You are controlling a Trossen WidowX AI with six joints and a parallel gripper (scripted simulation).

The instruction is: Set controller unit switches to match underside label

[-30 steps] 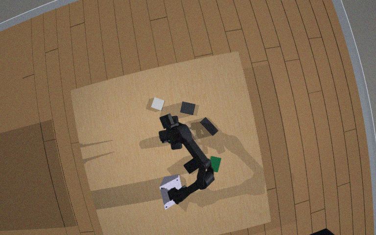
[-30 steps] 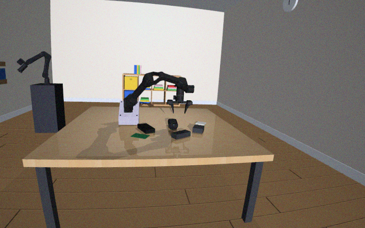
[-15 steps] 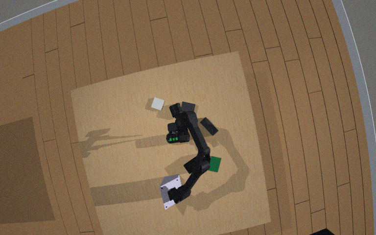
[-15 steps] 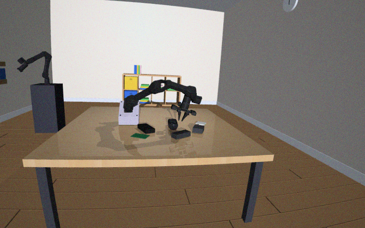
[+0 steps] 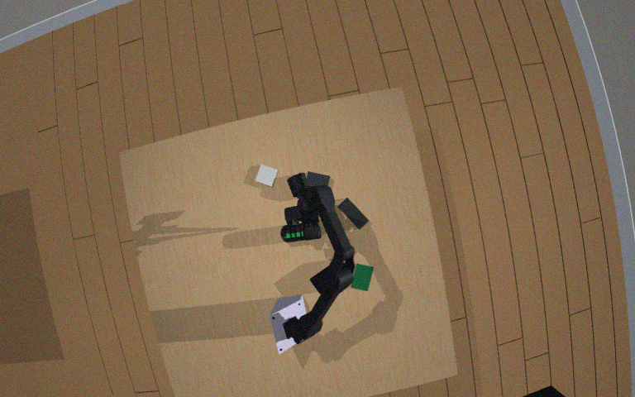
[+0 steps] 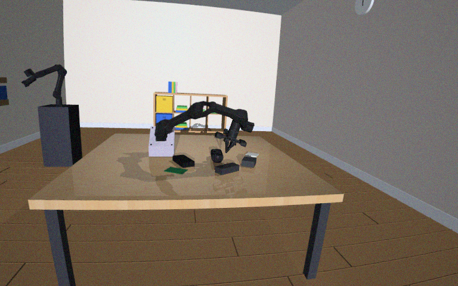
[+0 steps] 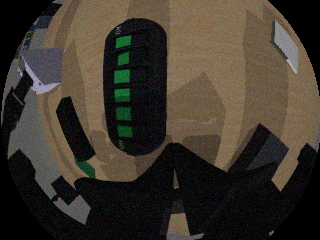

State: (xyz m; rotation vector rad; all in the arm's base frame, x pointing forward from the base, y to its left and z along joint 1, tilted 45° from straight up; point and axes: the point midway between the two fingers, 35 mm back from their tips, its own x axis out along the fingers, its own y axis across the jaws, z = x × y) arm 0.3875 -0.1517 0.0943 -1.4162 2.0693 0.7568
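My gripper tip is 130 mm short of the dark grey square block, 60 mm to the left of it and 40 mm above it. Round my gripper tip: dark grey oblong block 160 mm to the right, 40 mm below, 30 mm behind; white block 210 mm ahead, 140 mm to the left, 50 mm below; black block 250 mm behind, 40 mm below, 10 mm to the right.
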